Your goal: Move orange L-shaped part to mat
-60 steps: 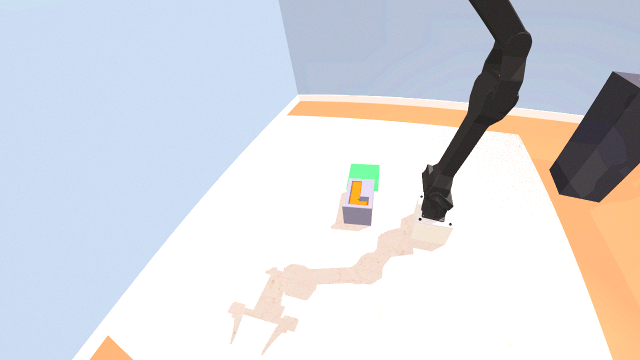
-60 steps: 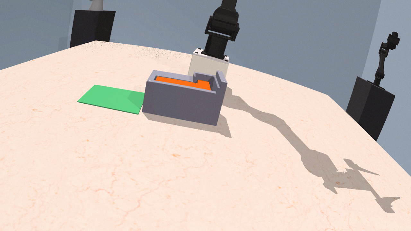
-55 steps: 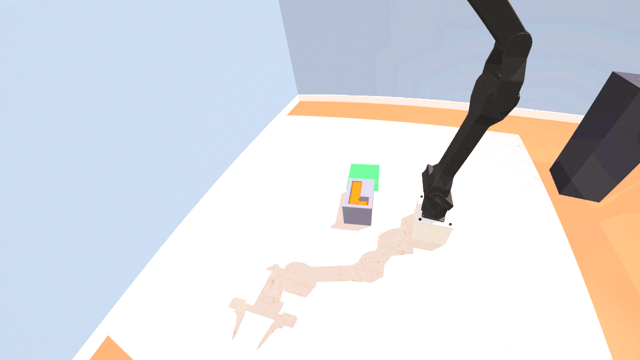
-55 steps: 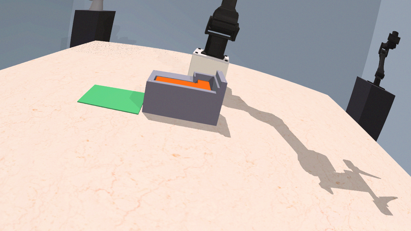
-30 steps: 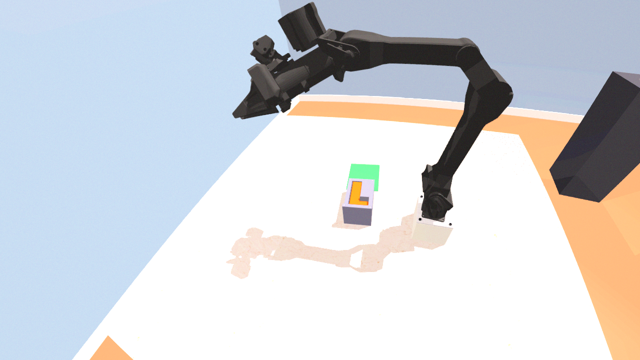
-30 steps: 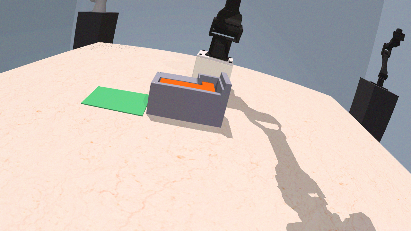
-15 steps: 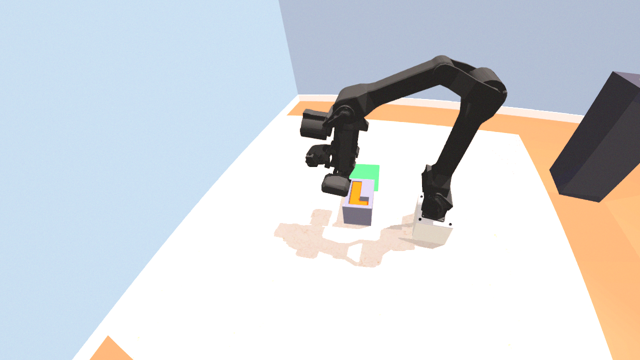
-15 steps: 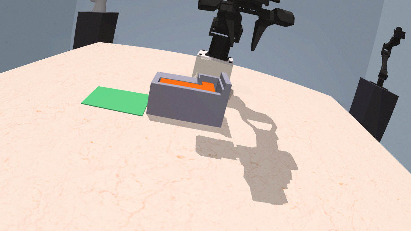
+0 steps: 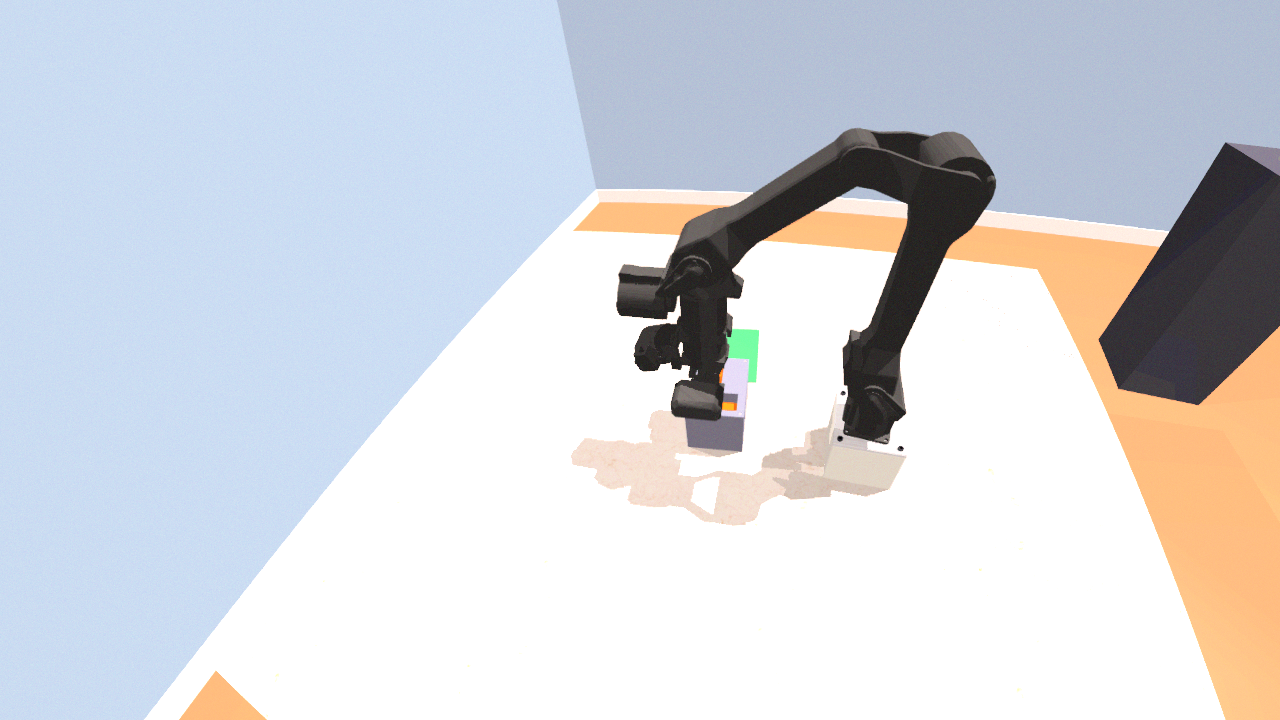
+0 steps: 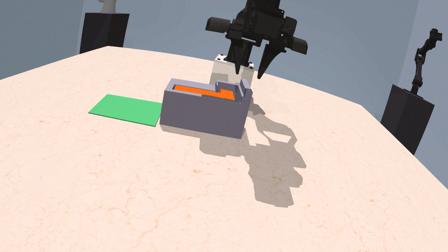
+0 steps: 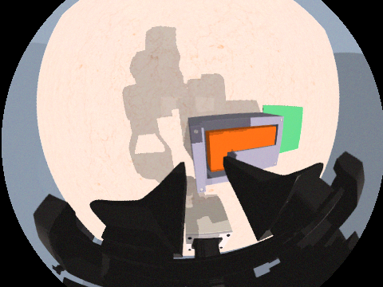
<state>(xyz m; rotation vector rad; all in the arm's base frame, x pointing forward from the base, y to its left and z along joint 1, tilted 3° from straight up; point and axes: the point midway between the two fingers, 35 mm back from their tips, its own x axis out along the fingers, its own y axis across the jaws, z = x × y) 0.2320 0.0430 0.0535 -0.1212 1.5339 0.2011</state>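
The orange L-shaped part is 60 mm to the right of my gripper tip and 60 mm below it. From my gripper tip the other things lie so: green mat: 30 mm ahead, 220 mm to the right, 120 mm below.
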